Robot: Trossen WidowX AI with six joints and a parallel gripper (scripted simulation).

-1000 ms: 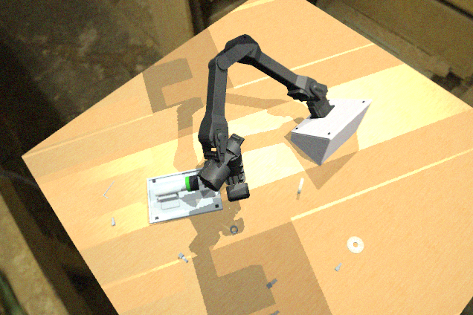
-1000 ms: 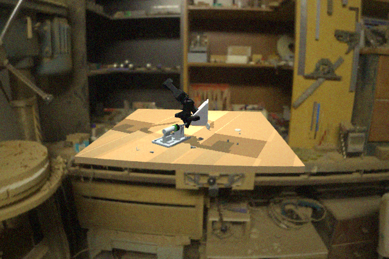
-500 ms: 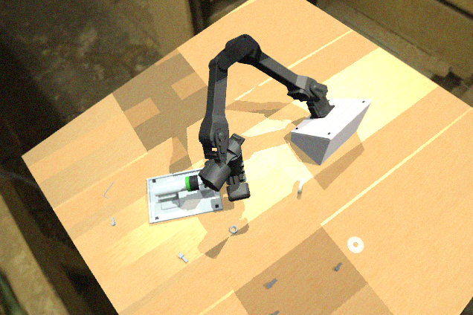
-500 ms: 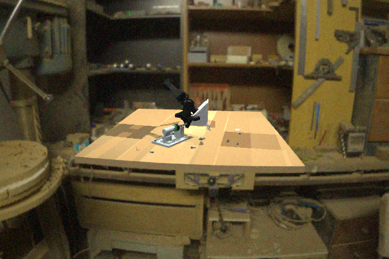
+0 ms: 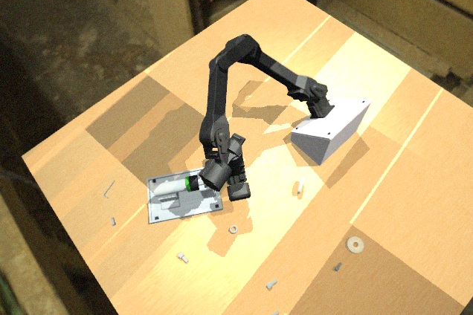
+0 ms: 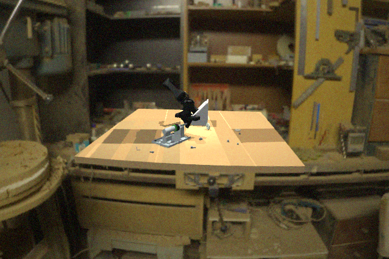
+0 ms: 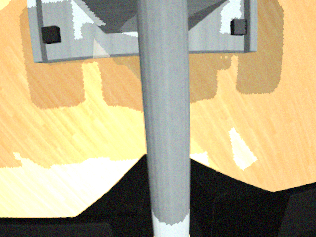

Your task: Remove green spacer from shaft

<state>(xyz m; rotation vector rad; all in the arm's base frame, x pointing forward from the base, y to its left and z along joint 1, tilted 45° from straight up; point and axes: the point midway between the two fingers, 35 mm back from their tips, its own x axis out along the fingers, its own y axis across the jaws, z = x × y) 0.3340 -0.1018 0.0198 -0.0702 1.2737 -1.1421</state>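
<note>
The grey shaft is 6 cm ahead of my gripper tip, 5 cm to the right of it and 3 cm above it. From my gripper tip the other things lie so: green spacer (11 cm ahead, 9 cm to the right, 3 cm above); then allen key (31 cm to the right, 29 cm ahead, 4 cm below).
</note>
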